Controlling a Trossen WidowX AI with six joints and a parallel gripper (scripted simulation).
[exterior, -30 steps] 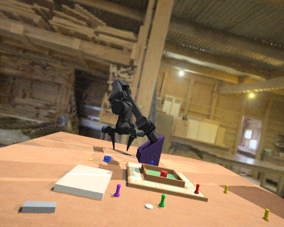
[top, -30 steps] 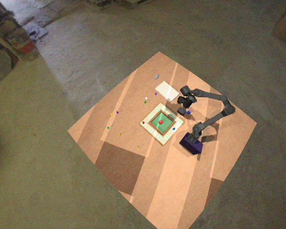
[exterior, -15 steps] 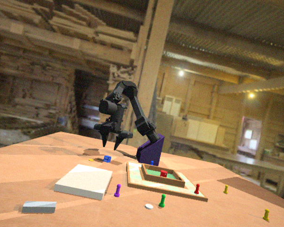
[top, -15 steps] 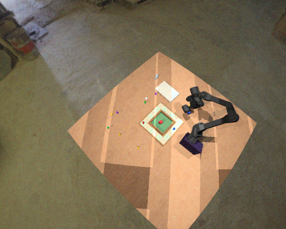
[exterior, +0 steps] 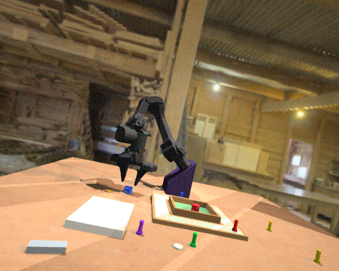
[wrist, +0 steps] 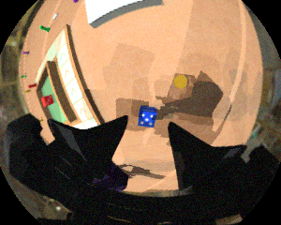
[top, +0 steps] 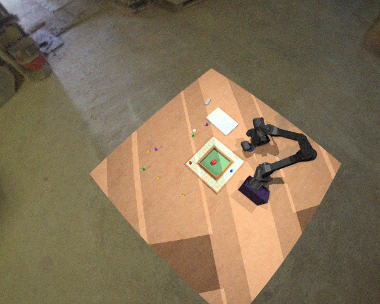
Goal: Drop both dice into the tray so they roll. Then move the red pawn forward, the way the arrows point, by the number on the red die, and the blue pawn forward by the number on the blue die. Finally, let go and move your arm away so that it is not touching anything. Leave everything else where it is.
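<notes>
Right now the red pawn is 370 mm to the left of my gripper tip, 210 mm ahead of it and 10 mm below it. The rest, counted from my gripper tip: green tray (250 mm to the left, 100 mm ahead, 30 mm below); then white flat block (280 mm ahead, 30 mm below, 10 mm to the right); then blue pawn (220 mm to the left, 10 mm below, 10 mm behind).
</notes>
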